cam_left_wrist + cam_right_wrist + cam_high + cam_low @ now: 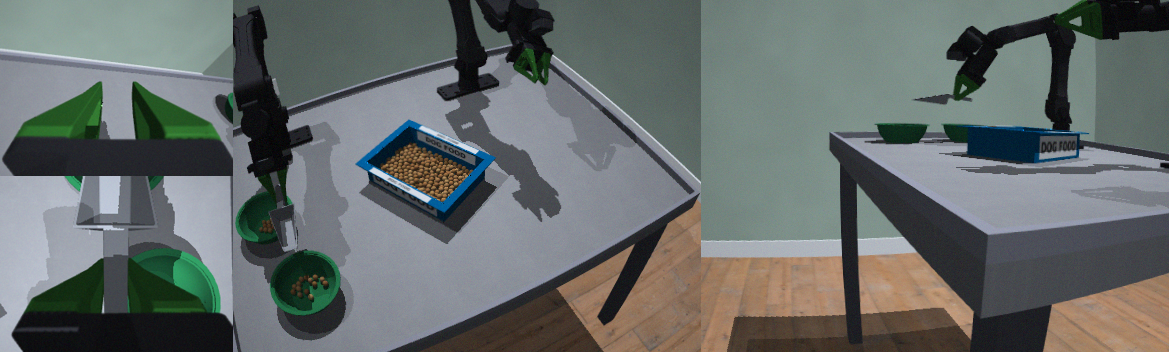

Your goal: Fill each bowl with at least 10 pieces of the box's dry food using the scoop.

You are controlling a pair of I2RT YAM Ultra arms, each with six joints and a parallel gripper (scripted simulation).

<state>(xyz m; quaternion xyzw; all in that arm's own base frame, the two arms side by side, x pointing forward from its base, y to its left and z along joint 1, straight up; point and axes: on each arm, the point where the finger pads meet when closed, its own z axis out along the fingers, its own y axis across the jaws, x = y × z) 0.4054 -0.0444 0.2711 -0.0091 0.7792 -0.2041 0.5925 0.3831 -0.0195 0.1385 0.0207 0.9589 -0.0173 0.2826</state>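
Now: the grey scoop 5 cm ahead of my right hand and 1 cm below it. The rest, counted from my right hand: box: 5 cm behind, 36 cm to the left, 9 cm below.
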